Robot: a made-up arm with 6 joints. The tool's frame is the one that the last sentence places.
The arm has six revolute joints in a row. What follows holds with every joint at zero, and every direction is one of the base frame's. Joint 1 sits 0.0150 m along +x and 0.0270 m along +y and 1.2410 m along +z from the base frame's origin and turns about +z. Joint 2 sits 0.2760 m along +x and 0.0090 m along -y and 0.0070 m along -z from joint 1 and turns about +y. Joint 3 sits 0.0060 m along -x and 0.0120 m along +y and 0.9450 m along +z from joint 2 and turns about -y. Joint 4 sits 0.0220 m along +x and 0.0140 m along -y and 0.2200 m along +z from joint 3 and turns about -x. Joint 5 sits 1.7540 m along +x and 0.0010 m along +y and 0.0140 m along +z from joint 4 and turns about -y. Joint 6 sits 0.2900 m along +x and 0.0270 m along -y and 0.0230 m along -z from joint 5 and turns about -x. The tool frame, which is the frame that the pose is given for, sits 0.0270 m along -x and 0.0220 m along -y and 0.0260 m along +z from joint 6; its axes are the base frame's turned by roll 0.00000, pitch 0.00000 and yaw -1.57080 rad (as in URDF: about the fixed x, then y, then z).
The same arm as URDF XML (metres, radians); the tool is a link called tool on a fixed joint. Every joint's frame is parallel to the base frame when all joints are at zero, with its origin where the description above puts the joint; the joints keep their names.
<robot name="arm">
<link name="base"/>
<link name="link1"/>
<link name="link2"/>
<link name="link3"/>
<link name="link4"/>
<link name="link5"/>
<link name="link6"/>
<link name="tool"/>
<joint name="joint 1" type="continuous"><parent link="base"/><child link="link1"/><origin xyz="0.015 0.027 1.241"/><axis xyz="0 0 1"/></joint>
<joint name="joint 2" type="continuous"><parent link="link1"/><child link="link2"/><origin xyz="0.276 -0.009 -0.007"/><axis xyz="0 1 0"/></joint>
<joint name="joint 3" type="continuous"><parent link="link2"/><child link="link3"/><origin xyz="-0.006 0.012 0.945"/><axis xyz="0 -1 0"/></joint>
<joint name="joint 4" type="continuous"><parent link="link3"/><child link="link4"/><origin xyz="0.022 -0.014 0.22"/><axis xyz="-1 0 0"/></joint>
<joint name="joint 5" type="continuous"><parent link="link4"/><child link="link5"/><origin xyz="1.754 0.001 0.014"/><axis xyz="0 -1 0"/></joint>
<joint name="joint 6" type="continuous"><parent link="link5"/><child link="link6"/><origin xyz="0.29 -0.027 -0.023"/><axis xyz="-1 0 0"/></joint>
<joint name="tool_fixed" type="fixed"><parent link="link6"/><child link="tool"/><origin xyz="-0.027 -0.022 0.026" rpy="0 0 -1.5708"/></joint>
</robot>

